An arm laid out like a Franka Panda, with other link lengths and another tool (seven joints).
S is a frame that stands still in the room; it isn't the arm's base.
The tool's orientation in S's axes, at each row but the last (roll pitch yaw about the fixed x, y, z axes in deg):
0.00 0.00 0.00
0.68 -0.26 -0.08
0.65 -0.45 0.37
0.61 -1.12 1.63
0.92 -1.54 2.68
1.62 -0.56 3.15
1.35 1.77 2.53
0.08 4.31 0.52
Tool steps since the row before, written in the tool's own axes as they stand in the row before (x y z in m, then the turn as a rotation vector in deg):
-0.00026 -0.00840 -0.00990 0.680 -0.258 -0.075
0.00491 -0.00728 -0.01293 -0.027 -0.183 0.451
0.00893 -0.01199 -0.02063 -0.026 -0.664 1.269
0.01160 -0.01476 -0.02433 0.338 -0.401 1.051
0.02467 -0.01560 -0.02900 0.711 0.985 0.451
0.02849 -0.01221 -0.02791 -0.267 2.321 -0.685
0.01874 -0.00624 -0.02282 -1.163 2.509 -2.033
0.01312 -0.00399 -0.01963 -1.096 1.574 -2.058
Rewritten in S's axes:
-0.00026 -0.00840 -0.00990 0.680 -0.258 -0.075
0.00496 -0.00713 -0.01299 -0.029 -0.188 0.449
0.00917 -0.01170 -0.02069 -0.032 -0.679 1.261
0.01248 -0.01415 -0.02425 0.329 -0.403 1.053
0.02613 -0.01393 -0.02857 0.652 1.009 0.486
0.02935 -0.00982 -0.02796 -0.389 2.322 -0.622
0.01826 -0.00490 -0.02353 -1.335 2.500 -1.936
0.01164 -0.00386 -0.02057 -1.262 1.565 -1.968

